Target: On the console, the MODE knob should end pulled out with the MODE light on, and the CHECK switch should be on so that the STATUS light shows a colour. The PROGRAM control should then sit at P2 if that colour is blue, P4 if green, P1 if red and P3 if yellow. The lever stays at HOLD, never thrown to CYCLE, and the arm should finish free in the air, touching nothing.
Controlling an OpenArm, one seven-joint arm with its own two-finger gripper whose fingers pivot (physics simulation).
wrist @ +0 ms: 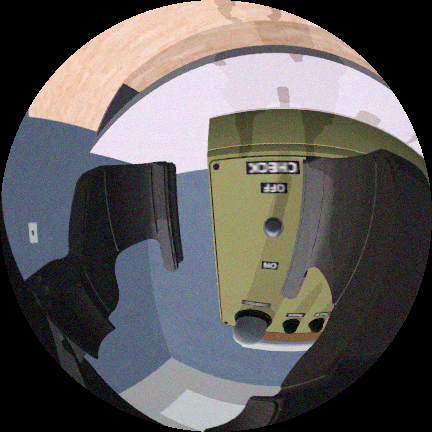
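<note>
The CHECK switch (273, 227) shows as a round grey tip, seen nearly end-on, between the OFF label (274, 188) and the ON label (270, 266); which way it leans is hard to tell. It stands on the olive console (240, 215), whose lettering appears upside down. My gripper (232, 222) is partly open with nothing between its fingers. The right finger covers part of the panel beside the switch; the left finger is off the console's edge. A large grey dome (251, 327) below the switch is unlit; its label is unreadable. The MODE knob, PROGRAM control and lever do not show.
Two small dark lamps (291, 326) (316, 325) sit along the console's lower edge in the view, near the right finger. The console stands at a white table top (165, 120). Blue walls lie beyond, with a small white wall plate (33, 232) at the left.
</note>
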